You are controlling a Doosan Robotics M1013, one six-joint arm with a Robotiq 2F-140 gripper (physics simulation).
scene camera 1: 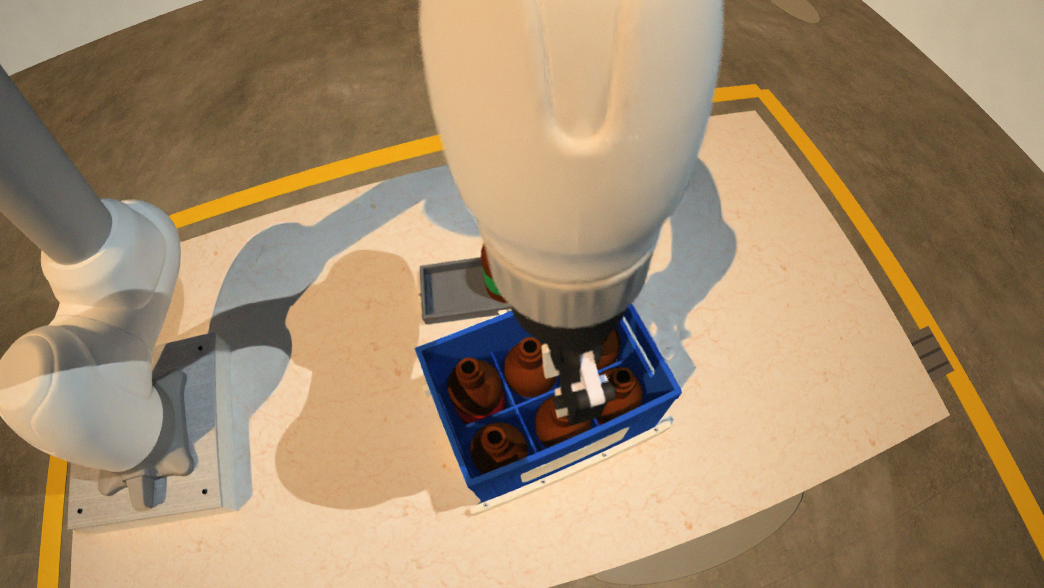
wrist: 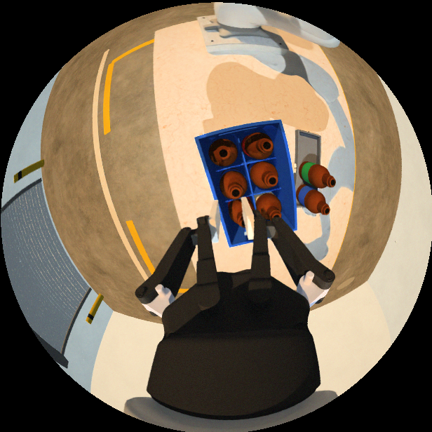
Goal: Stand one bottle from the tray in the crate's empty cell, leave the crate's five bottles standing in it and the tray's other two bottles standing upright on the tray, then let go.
Path:
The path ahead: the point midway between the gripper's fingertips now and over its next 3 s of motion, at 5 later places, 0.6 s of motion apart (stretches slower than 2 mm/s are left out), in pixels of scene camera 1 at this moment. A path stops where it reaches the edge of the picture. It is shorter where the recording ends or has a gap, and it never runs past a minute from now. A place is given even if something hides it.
The gripper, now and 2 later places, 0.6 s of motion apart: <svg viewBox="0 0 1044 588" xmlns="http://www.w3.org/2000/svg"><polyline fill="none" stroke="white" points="565,390 549,311 343,152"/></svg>

